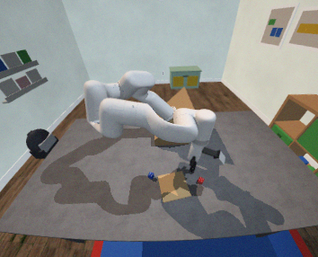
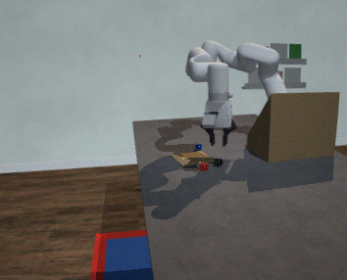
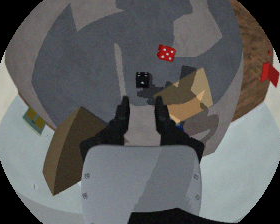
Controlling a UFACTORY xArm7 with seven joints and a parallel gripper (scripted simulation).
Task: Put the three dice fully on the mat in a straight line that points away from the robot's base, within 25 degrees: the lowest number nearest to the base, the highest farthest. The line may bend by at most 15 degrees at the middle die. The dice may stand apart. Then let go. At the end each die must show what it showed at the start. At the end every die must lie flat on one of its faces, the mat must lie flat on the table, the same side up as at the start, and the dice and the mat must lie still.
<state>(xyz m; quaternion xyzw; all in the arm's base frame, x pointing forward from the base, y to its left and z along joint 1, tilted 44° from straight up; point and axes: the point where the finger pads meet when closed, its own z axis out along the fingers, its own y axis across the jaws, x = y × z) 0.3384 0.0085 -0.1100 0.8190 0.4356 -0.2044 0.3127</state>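
The black die is 9 cm below my hand. The rest, counted from my hand: tan mat 11 cm to the right, 10 cm below, 7 cm ahead; then red die 9 cm below, 7 cm ahead, 3 cm to the left; then blue die 23 cm to the right, 9 cm below, 1 cm ahead.
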